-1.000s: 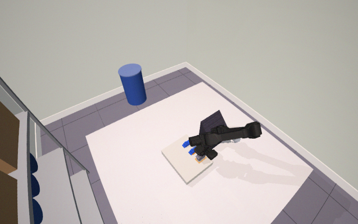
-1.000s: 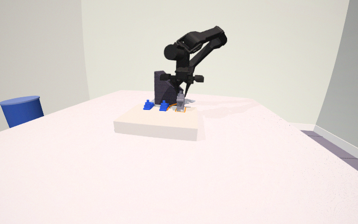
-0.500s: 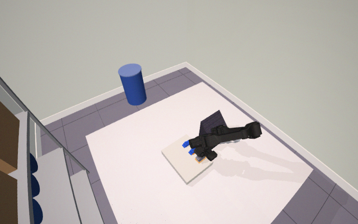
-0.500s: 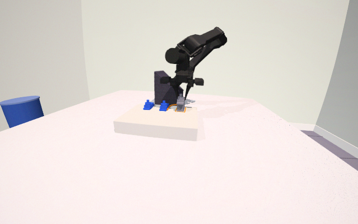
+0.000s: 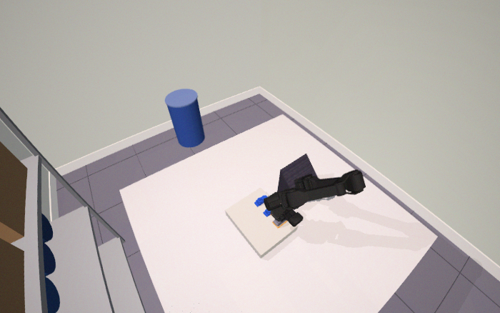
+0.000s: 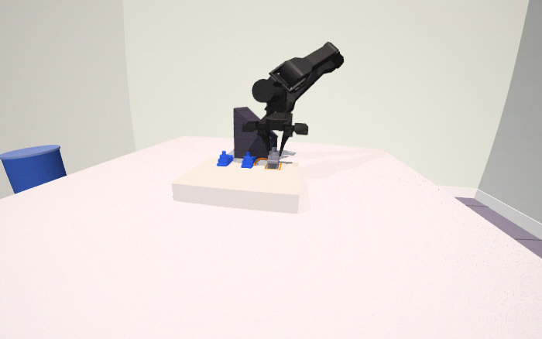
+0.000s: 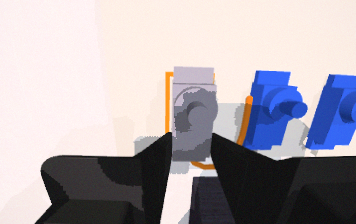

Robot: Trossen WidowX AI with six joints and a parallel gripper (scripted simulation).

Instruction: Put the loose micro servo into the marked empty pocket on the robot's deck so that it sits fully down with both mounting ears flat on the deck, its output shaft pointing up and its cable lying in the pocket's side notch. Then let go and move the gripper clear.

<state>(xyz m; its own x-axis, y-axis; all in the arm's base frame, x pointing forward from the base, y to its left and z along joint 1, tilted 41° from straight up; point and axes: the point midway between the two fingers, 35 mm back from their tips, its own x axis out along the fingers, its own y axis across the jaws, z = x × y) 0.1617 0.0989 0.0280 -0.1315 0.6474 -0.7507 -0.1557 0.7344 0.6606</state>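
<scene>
Right now my gripper tip is 13 cm short of the cream deck, 6 cm to the left of it and 5 cm above it.
</scene>
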